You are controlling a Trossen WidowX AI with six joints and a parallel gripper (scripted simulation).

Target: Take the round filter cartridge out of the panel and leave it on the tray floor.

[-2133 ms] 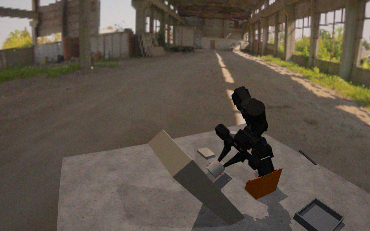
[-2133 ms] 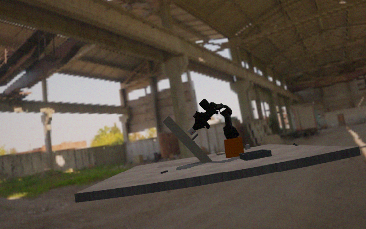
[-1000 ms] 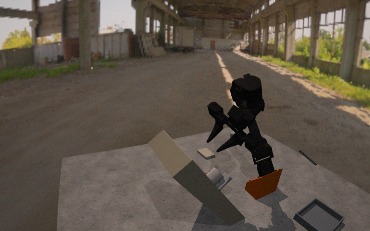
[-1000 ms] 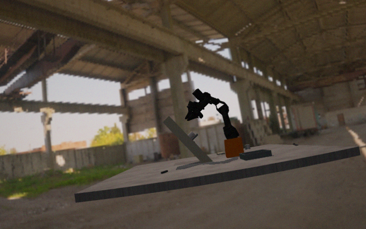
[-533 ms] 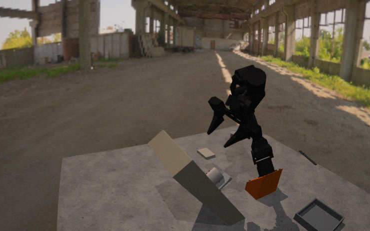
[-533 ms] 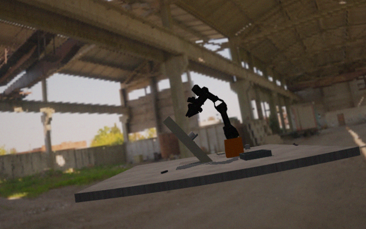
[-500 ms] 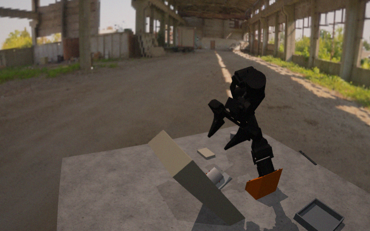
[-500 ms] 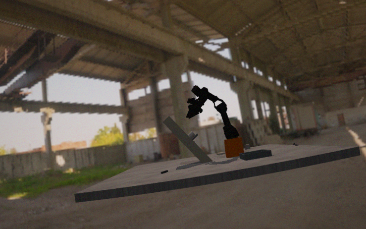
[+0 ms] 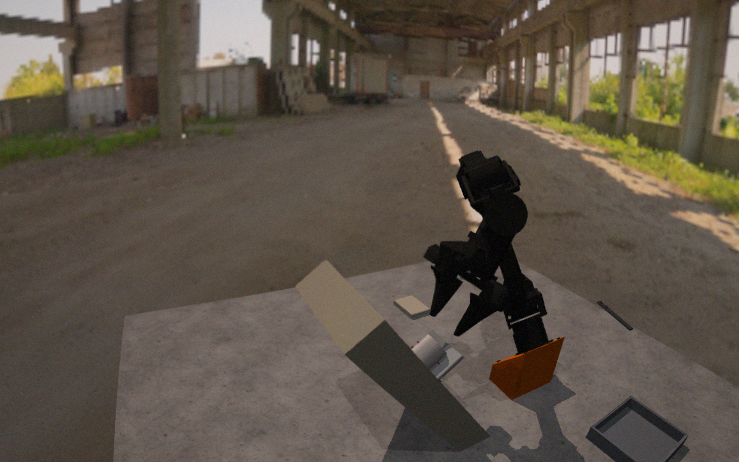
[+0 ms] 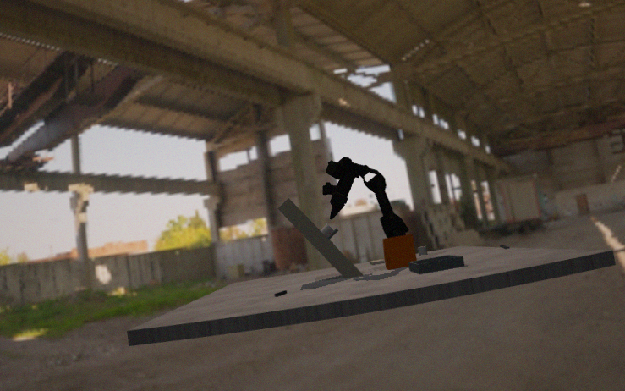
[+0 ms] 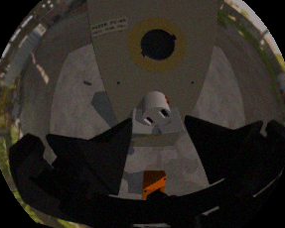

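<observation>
The round pale cartridge lies 2 cm ahead of my gripper tip and 4 cm below it. The rest, counted from my gripper tip: beige service panel: 6 cm ahead, 6 cm below; grey tray: 35 cm behind, 25 cm to the left, 23 cm below; small beige block: 16 cm behind, 42 cm to the right, 23 cm below.
</observation>
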